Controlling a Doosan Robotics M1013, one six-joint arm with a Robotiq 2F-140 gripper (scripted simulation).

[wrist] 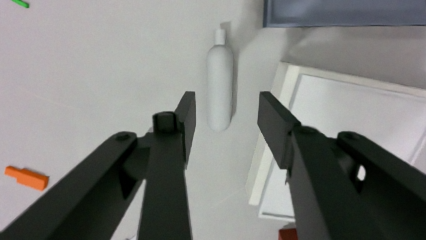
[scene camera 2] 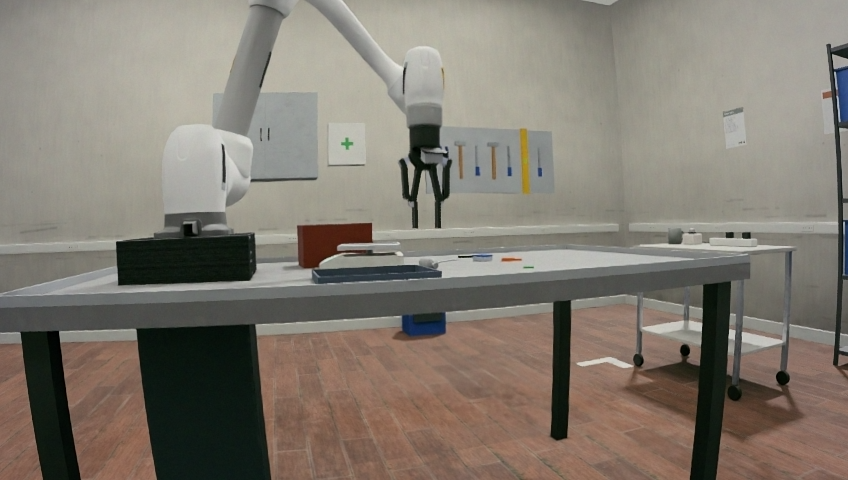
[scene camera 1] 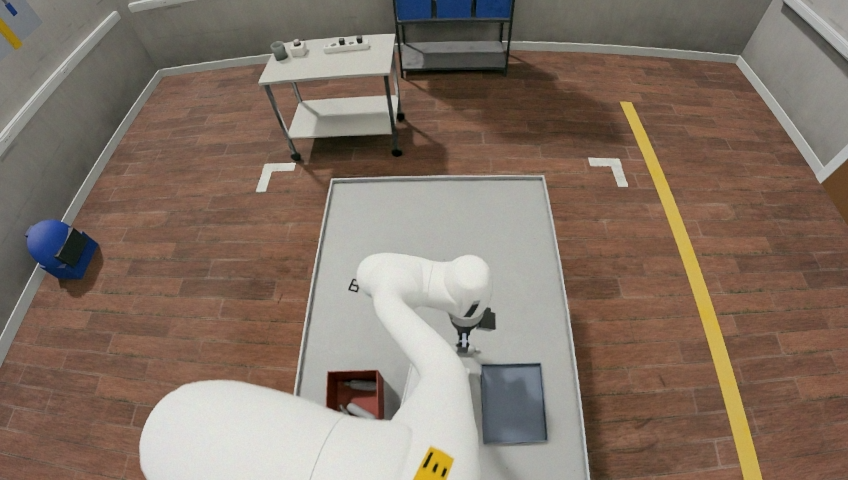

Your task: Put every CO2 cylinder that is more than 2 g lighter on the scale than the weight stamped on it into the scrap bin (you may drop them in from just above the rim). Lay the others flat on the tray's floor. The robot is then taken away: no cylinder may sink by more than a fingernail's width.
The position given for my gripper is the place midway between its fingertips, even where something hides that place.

In view: my gripper (scene camera 2: pixel 426 229), a blue-grey tray (scene camera 1: pixel 513 404), a red scrap bin (scene camera 2: pixel 320 242), a grey CO2 cylinder (wrist: pixel 219 62) and a scale (scene camera 2: pixel 344 260).
The blue-grey tray also shows in scene camera 2 (scene camera 2: pixel 399 272). The red scrap bin shows as well in scene camera 1 (scene camera 1: pixel 337 393). The scale shows as well in the wrist view (wrist: pixel 287 74).
